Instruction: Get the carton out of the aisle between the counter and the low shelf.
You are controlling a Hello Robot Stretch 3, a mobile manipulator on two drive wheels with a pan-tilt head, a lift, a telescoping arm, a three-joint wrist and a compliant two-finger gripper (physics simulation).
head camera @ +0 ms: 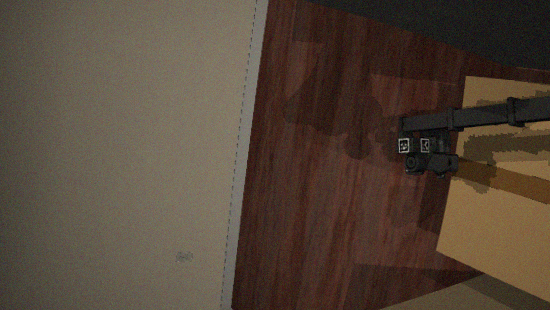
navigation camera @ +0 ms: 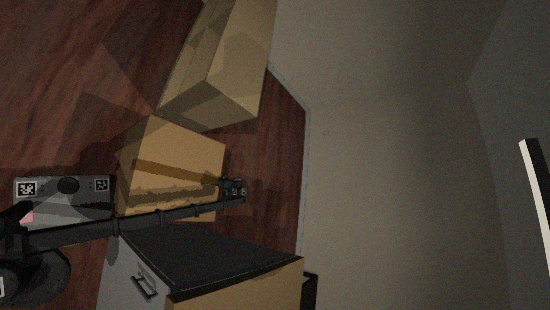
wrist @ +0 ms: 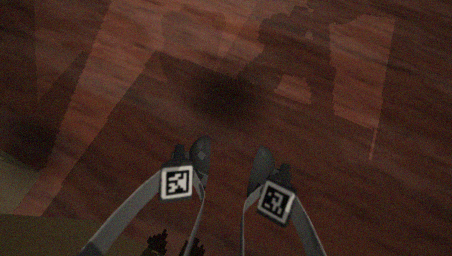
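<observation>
The tan carton with a brown tape strip stands on the floor between the dark-topped counter and the beige low shelf. Its shaded side shows at the lower left of the wrist view. My gripper is open, with bare floor visible between its fingertips. It points down beside the carton's wall-side face. The fingers are hard to make out in the head and navigation views. My arm reaches across above the carton's counter-side part.
My base stands on the carton's other side. A beige wall with a pale skirting runs past the gripper, with a strip of wood floor between wall and carton. The counter front has a handle.
</observation>
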